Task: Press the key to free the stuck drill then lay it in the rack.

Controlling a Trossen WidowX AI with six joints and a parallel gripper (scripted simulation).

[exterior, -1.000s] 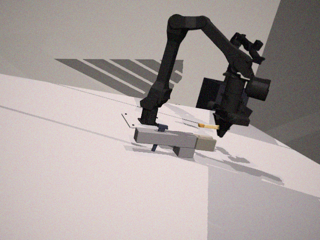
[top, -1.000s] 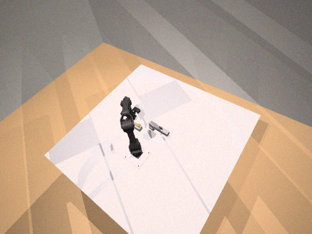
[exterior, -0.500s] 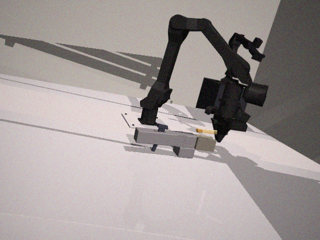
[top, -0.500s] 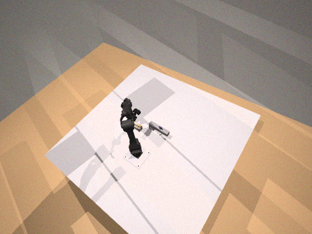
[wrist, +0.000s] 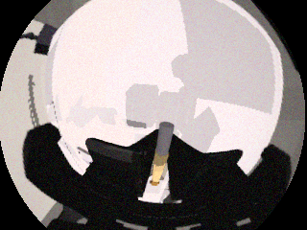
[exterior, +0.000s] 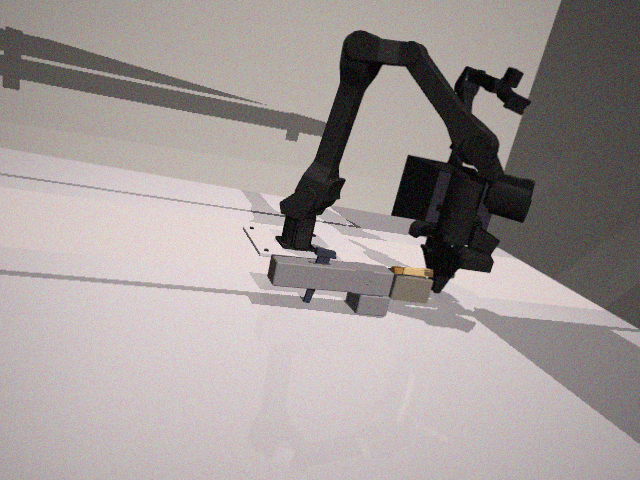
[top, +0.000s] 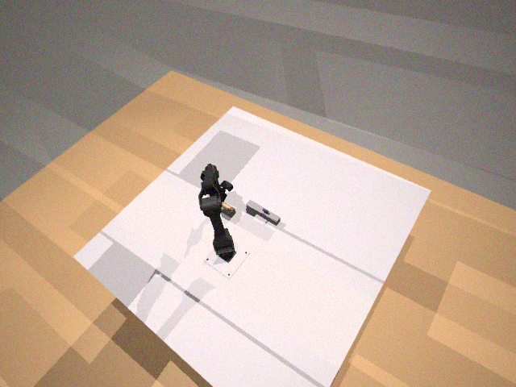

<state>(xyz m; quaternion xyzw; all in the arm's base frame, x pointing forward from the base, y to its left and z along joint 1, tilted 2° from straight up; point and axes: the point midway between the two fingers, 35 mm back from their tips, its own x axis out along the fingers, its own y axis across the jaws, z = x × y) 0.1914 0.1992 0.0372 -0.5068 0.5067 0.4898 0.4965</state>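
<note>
The drill is 4 cm to the right of my gripper tip and 3 cm above it. The rest, counted from my gripper tip: dark blue key: 24 cm to the right, 7 cm ahead, 3 cm above; then grey block: 22 cm to the right, 7 cm ahead, 2 cm above; then rack: 5 cm to the right.
</note>
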